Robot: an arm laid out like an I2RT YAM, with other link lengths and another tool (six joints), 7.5 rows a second.
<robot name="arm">
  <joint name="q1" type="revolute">
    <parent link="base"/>
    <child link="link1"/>
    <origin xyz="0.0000 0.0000 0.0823" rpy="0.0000 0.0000 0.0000"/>
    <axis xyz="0 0 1"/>
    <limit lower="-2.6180" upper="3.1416"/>
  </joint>
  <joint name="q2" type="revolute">
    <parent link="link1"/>
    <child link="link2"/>
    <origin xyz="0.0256 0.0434 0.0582" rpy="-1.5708 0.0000 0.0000"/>
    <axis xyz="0 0 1"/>
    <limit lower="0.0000" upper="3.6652"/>
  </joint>
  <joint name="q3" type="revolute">
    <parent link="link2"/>
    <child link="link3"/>
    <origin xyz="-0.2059 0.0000 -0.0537" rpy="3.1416 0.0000 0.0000"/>
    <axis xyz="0 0 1"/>
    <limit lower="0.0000" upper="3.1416"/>
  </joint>
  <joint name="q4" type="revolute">
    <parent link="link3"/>
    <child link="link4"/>
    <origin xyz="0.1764 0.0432 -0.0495" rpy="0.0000 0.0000 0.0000"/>
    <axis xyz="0 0 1"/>
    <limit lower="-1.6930" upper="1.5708"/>
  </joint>
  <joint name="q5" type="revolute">
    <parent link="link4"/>
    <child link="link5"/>
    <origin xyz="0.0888 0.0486 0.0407" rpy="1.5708 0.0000 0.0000"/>
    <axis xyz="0 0 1"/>
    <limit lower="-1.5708" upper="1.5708"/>
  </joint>
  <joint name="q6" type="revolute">
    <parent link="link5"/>
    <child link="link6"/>
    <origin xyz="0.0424 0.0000 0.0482" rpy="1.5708 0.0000 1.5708"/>
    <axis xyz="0 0 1"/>
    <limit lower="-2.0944" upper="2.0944"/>
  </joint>
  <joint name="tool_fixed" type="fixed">
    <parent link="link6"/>
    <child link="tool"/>
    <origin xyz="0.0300 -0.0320 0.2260" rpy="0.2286 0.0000 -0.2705"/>
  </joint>
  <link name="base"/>
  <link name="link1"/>
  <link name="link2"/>
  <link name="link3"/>
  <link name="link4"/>
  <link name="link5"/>
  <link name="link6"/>
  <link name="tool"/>
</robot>
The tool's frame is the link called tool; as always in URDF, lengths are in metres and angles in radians.
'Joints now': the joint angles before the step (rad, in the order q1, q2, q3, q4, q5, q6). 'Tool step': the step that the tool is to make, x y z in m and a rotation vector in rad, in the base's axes. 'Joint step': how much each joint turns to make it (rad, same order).
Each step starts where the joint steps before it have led.
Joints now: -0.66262, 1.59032, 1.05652, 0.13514, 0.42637, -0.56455
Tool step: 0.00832, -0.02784, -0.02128, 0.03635, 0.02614, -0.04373
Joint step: -0.02304, 0.16730, 0.15656, -0.04140, 0.01387, 0.02152
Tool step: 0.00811, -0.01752, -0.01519, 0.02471, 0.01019, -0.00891
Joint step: -0.02143, 0.10751, 0.10288, -0.02158, -0.01675, 0.00606
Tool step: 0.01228, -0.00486, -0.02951, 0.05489, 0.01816, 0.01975
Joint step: -0.00771, 0.09196, 0.06915, -0.03224, -0.03841, 0.01388
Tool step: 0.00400, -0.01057, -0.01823, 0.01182, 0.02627, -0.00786
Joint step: -0.00766, 0.08427, 0.06268, -0.00308, 0.00452, -0.00765
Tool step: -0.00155, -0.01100, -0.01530, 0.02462, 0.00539, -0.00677
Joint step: -0.02450, 0.05858, 0.04923, -0.01229, -0.02283, 0.00304
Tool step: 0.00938, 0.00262, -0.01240, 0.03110, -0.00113, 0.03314
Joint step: -0.00471, 0.02916, 0.02464, -0.01532, -0.04455, -0.00151
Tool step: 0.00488, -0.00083, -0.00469, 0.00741, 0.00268, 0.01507
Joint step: -0.00304, 0.02152, 0.02152, -0.00466, -0.01696, -0.00766
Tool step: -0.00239, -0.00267, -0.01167, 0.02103, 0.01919, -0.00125
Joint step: -0.00919, 0.02755, 0.02908, -0.02901, -0.00766, -0.00306
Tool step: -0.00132, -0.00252, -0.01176, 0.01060, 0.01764, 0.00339
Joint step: -0.00768, 0.02914, 0.01229, -0.00007, -0.00613, -0.01078
